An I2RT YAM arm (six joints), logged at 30 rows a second.
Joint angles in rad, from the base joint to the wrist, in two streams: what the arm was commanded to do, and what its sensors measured. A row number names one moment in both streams.
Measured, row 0:
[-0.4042 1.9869 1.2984 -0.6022 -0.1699 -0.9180]
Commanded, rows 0 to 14:
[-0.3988 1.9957 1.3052 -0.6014 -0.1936 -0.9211]
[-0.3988 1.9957 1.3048 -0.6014 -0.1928 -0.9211]
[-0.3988 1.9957 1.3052 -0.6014 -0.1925 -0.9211]
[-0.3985 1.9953 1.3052 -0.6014 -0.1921 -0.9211]
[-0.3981 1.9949 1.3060 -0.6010 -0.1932 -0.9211]
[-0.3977 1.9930 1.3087 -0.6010 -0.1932 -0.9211]
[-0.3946 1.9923 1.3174 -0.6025 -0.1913 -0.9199]
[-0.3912 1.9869 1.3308 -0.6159 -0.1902 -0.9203]
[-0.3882 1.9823 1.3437 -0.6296 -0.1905 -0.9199]
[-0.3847 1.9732 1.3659 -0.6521 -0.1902 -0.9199]
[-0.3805 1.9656 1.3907 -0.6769 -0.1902 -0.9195]
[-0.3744 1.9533 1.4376 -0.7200 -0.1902 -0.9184]
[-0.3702 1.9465 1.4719 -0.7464 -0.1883 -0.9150]
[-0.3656 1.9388 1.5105 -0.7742 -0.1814 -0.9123]
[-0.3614 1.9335 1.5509 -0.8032 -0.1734 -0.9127]
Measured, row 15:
[-0.3805 1.9865 1.4216 -0.7658 -0.1692 -0.9173]
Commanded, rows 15 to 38:
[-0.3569 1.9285 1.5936 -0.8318 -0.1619 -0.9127]
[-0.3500 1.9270 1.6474 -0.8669 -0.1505 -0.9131]
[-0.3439 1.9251 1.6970 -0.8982 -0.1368 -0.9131]
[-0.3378 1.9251 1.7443 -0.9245 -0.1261 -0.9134]
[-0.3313 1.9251 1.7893 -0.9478 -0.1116 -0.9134]
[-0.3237 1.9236 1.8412 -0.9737 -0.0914 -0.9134]
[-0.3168 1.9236 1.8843 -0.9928 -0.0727 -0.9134]
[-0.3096 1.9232 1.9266 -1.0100 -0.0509 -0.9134]
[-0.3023 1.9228 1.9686 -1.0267 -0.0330 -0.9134]
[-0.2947 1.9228 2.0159 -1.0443 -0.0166 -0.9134]
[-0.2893 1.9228 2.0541 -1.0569 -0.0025 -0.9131]
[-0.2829 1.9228 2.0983 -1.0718 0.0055 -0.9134]
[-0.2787 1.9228 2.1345 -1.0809 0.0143 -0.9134]
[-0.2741 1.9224 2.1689 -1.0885 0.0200 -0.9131]
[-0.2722 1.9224 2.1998 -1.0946 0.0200 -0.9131]
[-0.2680 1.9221 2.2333 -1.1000 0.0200 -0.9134]
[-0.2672 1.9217 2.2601 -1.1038 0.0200 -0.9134]
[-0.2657 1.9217 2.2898 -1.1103 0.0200 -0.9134]
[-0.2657 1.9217 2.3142 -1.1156 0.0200 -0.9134]
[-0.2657 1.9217 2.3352 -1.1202 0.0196 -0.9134]
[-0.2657 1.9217 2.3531 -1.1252 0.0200 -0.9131]
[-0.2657 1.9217 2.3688 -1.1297 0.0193 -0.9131]
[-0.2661 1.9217 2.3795 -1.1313 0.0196 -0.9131]
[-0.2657 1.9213 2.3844 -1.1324 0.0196 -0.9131]
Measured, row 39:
[-0.2665 1.9503 2.3390 -1.1301 0.0078 -0.9173]
